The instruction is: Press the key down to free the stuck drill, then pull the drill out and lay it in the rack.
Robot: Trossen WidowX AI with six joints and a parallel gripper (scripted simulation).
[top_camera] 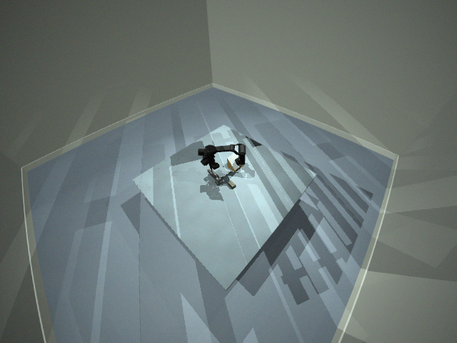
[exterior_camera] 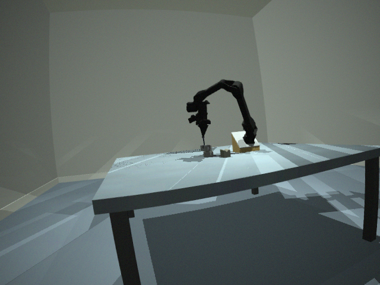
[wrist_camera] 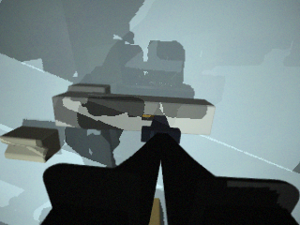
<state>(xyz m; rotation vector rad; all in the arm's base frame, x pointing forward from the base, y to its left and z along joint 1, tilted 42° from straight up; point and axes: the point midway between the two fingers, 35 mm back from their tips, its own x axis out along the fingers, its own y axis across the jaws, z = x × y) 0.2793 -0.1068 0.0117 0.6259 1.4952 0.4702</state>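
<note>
The drill lies 60 mm to the left of my gripper tip and 70 mm below it. Round my gripper tip: rack: 60 mm behind, 210 mm to the left, 100 mm below.
</note>
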